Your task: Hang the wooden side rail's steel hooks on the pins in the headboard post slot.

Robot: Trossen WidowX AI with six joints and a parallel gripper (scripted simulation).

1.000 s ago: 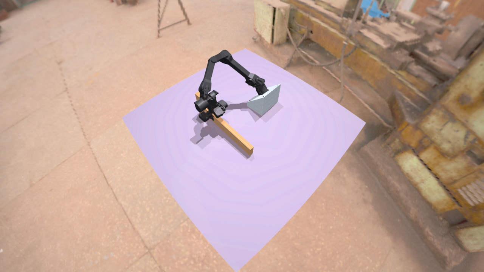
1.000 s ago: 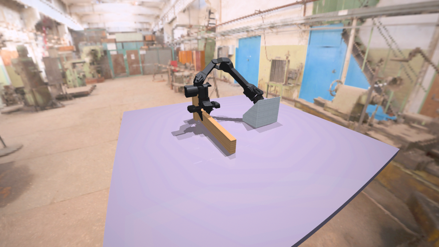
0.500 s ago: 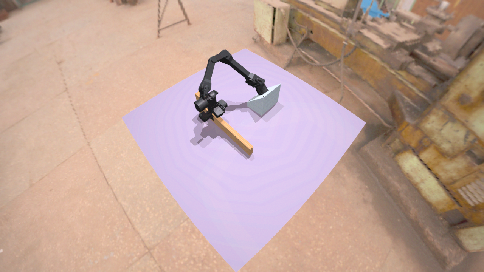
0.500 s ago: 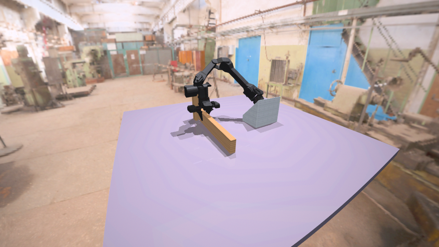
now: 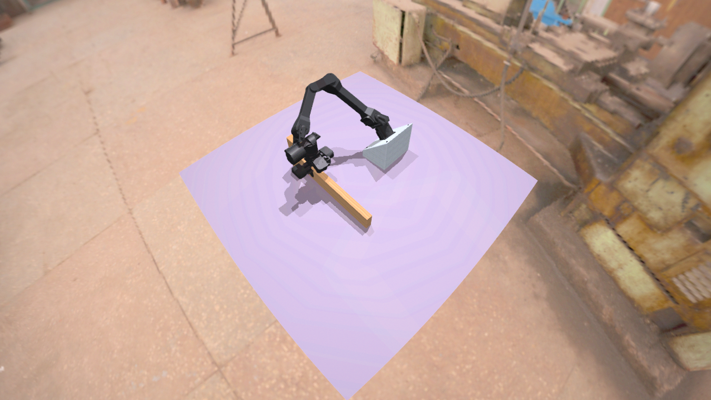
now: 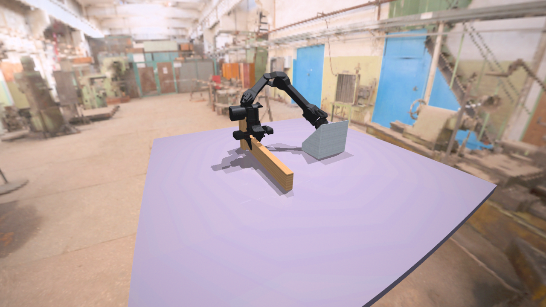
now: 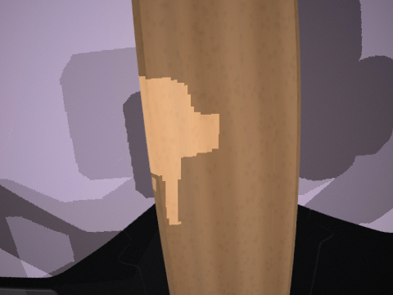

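My gripper tip is now 1 cm short of the wooden headboard post, 12 cm to the left of it and 4 cm below it.
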